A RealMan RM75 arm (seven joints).
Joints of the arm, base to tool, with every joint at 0 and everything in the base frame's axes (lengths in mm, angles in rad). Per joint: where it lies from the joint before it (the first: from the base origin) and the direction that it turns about. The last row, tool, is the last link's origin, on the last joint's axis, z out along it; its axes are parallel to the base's.
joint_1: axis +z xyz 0 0 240.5
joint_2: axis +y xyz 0 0 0
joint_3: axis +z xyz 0 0 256
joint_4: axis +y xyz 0 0 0
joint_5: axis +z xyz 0 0 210
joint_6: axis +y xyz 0 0 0
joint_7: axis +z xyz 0 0 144
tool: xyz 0 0 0
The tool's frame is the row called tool.
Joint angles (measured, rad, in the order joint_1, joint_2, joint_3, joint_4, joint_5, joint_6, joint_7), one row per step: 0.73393, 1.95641, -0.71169, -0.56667, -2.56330, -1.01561, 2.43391; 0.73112, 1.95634, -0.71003, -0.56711, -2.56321, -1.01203, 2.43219; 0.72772, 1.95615, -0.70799, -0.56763, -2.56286, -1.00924, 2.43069; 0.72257, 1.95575, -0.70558, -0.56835, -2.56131, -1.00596, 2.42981; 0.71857, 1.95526, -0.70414, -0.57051, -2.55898, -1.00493, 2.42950; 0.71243, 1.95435, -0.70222, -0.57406, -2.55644, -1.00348, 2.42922; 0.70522, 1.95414, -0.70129, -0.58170, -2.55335, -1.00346, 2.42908; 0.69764, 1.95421, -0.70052, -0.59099, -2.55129, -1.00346, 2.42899; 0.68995, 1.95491, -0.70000, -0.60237, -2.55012, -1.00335, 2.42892; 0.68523, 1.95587, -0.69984, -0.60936, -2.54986, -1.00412, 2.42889; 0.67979, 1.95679, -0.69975, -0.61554, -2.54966, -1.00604, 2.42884; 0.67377, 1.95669, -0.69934, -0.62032, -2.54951, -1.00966, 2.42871; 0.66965, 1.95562, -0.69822, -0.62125, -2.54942, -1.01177, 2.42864
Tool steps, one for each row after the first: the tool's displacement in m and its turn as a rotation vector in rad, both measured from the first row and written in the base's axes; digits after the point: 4 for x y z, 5 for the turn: 0.0013, -0.0004, 0.0006, 0.00414, -0.00161, -0.00151; 0.0029, -0.0010, 0.0012, 0.00817, -0.00243, -0.00393; 0.0051, -0.0020, 0.0021, 0.01392, -0.00216, -0.00853; 0.0064, -0.0027, 0.0030, 0.01862, -0.00113, -0.01132; 0.0085, -0.0037, 0.0046, 0.02537, -0.00074, -0.01557; 0.0104, -0.0046, 0.0066, 0.03281, -0.00092, -0.01821; 0.0123, -0.0056, 0.0088, 0.04058, -0.00259, -0.02026; 0.0139, -0.0064, 0.0112, 0.04884, -0.00568, -0.02113; 0.0149, -0.0070, 0.0123, 0.05251, -0.00730, -0.02170; 0.0161, -0.0082, 0.0132, 0.05455, -0.00819, -0.02351; 0.0179, -0.0099, 0.0141, 0.05497, -0.00840, -0.02689; 0.0195, -0.0112, 0.0148, 0.05523, -0.00803, -0.03093
